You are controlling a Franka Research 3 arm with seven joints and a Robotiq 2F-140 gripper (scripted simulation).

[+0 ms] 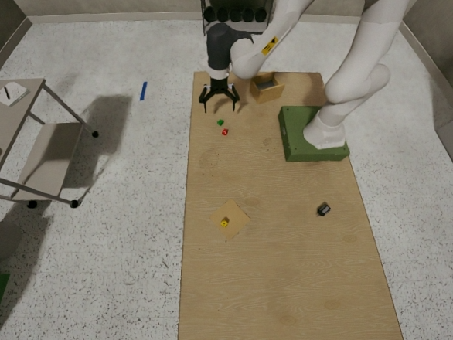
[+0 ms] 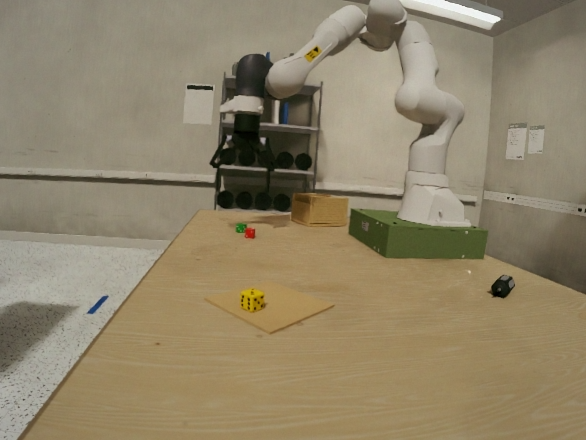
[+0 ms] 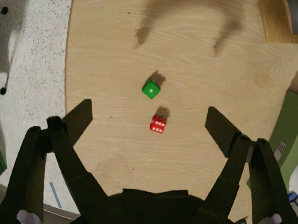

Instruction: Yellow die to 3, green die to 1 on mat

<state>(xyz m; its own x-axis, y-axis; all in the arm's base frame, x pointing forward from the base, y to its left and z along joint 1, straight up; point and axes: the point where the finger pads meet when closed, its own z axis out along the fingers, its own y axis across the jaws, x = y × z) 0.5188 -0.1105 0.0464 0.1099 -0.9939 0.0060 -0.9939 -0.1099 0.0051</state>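
Right now my hand is 12 cm above the green die. Round my hand: wooden box (29 cm behind, 26 cm to the right, 8 cm below); then tan mat (6 cm behind, 55 cm to the left, 13 cm below); then red die (3 cm behind, 6 cm to the left, 12 cm below).
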